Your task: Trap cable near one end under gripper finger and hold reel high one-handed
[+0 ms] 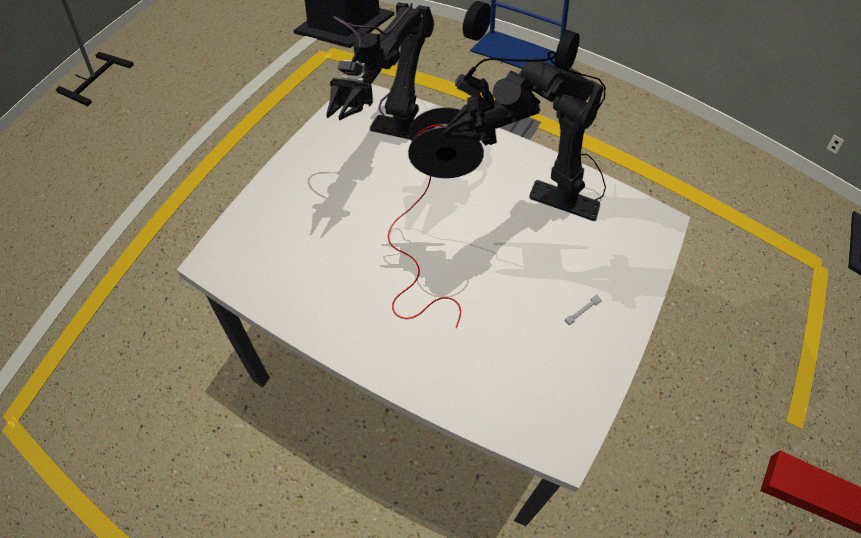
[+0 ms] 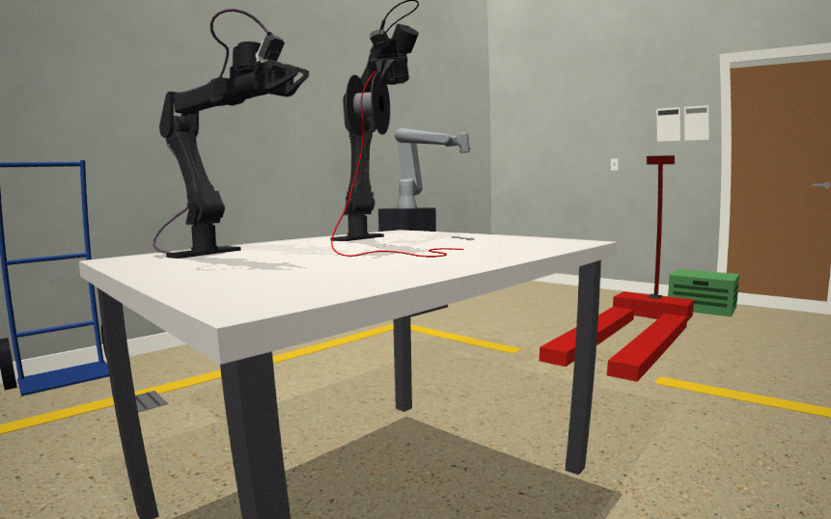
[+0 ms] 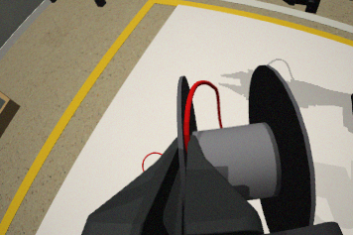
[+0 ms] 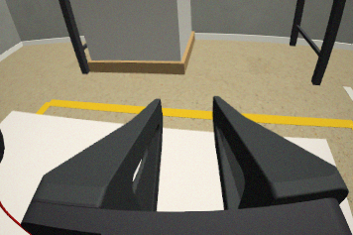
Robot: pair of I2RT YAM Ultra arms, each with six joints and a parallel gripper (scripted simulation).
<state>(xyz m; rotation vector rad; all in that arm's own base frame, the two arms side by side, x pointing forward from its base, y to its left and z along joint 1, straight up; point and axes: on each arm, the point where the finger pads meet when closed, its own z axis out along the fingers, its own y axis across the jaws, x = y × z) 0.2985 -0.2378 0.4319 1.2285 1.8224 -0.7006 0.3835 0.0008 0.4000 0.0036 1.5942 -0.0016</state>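
My left hand is 60 mm above the black reel, 20 mm to the left of it and 20 mm past it. Round my left hand: small grey dumbbell-shaped part 430 mm below, 370 mm to the left, 40 mm behind.
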